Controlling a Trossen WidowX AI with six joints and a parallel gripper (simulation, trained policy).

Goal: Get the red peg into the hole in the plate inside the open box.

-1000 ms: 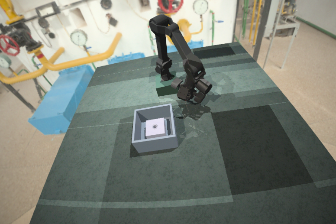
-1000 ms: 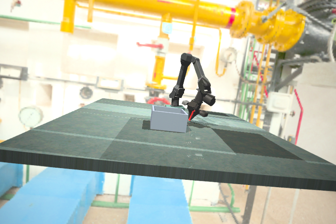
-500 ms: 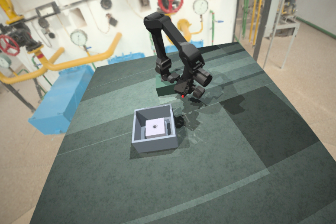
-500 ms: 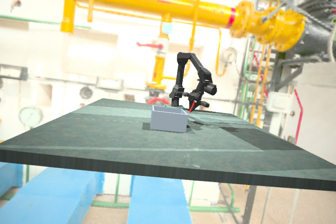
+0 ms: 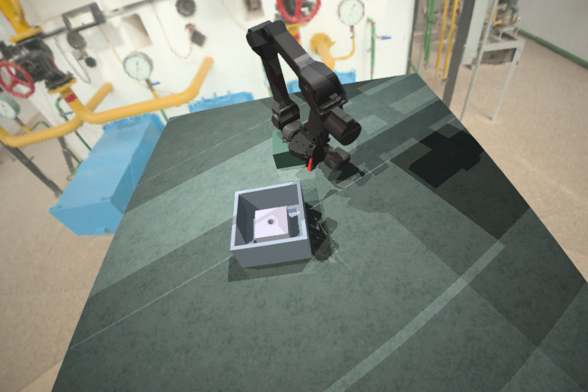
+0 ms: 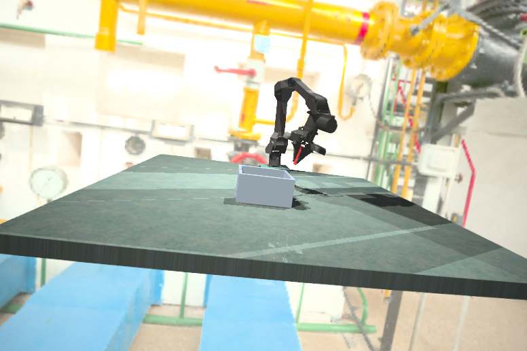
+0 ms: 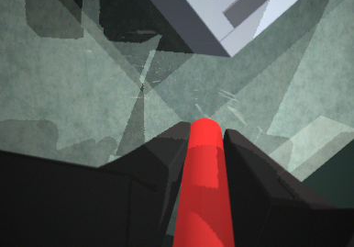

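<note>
My gripper tip is 12 cm to the left of the plate, 11 cm short of it and 9 cm above it. Round my gripper tip: grey box 12 cm to the right, 11 cm below, 11 cm ahead; then red peg 3 cm above, 1 cm to the left.
</note>
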